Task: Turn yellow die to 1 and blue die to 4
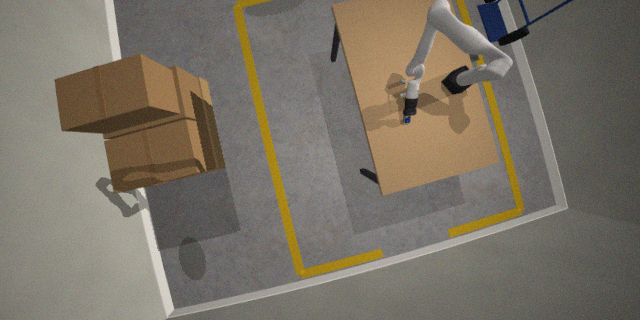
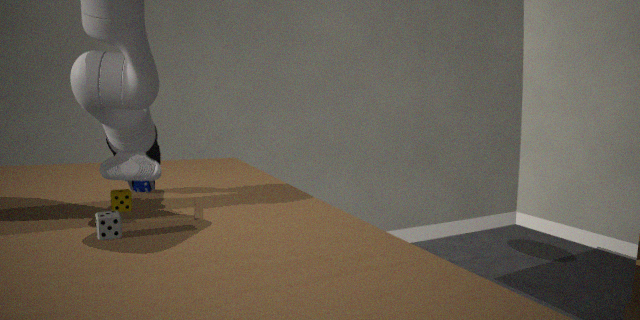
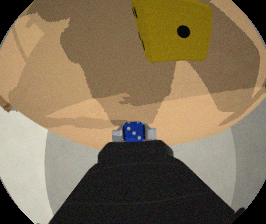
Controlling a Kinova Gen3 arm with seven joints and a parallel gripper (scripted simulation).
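My hand is right at the blue die. The rest, counted from my hand: white die 28 cm to the right, 3 cm behind, 1 cm below; then tan mat 14 cm to the right, 2 cm below, 2 cm ahead; then yellow die 15 cm to the right, 2 cm behind.
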